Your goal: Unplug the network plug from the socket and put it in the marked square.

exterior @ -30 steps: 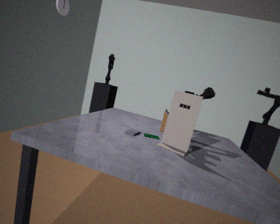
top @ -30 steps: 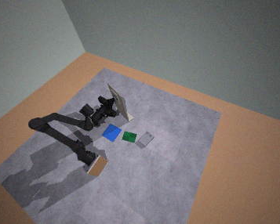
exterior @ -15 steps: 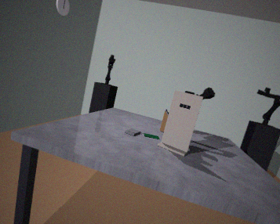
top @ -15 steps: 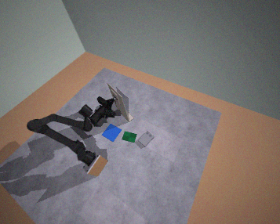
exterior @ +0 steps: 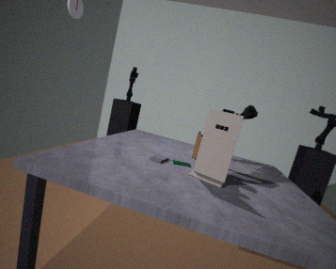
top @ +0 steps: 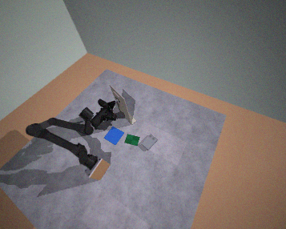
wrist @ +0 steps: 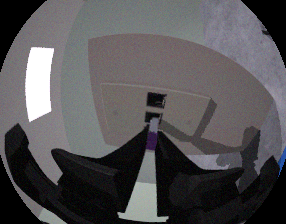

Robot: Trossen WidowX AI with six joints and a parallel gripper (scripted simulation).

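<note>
The blue square is 270 mm below my gripper tip, 140 mm behind it and 30 mm to the right of it. Also, from my gripper tip: beige panel (110 mm below, 40 mm ahead, 10 mm to the right); then plug (right at my gripper tip); then green tile (270 mm below, 180 mm to the right, 90 mm behind).
</note>
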